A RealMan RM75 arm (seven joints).
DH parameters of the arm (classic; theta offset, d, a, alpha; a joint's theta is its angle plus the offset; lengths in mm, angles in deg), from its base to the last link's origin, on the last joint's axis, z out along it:
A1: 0 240.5 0 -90
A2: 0 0 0 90
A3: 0 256 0 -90
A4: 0 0 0 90
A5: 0 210 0 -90
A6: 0 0 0 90
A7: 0 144 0 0
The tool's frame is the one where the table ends.
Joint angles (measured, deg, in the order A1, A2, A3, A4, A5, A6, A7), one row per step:
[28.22 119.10 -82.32 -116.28 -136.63 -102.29 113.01]
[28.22 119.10 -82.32 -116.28 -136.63 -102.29 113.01]
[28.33 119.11 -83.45 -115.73 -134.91 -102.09 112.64]
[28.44 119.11 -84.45 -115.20 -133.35 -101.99 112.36]
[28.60 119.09 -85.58 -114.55 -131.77 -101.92 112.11]
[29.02 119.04 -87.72 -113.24 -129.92 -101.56 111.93]
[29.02 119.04 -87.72 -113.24 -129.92 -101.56 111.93]
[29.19 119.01 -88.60 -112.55 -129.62 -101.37 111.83]
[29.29 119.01 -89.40 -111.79 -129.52 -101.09 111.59]
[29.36 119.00 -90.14 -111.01 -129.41 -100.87 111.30]
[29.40 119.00 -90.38 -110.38 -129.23 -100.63 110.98]
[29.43 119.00 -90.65 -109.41 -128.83 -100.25 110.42]
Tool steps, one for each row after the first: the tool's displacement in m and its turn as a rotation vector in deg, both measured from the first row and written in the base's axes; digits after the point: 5 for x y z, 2 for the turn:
[0.00000 0.00000 0.00000 0.00 0.00 0.00]
[-0.00348 -0.00366 -0.00615 -2.29 0.56 1.13]
[-0.00631 -0.00719 -0.01154 -4.40 1.05 2.02]
[-0.00899 -0.01102 -0.01736 -6.69 1.46 2.85]
[-0.01255 -0.01613 -0.02736 -10.03 1.69 3.85]
[-0.01255 -0.01613 -0.02736 -10.03 1.69 3.85]
[-0.01274 -0.01728 -0.03136 -11.11 1.47 4.01]
[-0.01223 -0.01784 -0.03521 -11.98 1.21 4.11]
[-0.01131 -0.01841 -0.03887 -12.86 0.90 4.16]
[-0.01056 -0.01809 -0.04080 -13.32 0.91 4.16]
[-0.00940 -0.01759 -0.04351 -14.04 1.05 4.16]

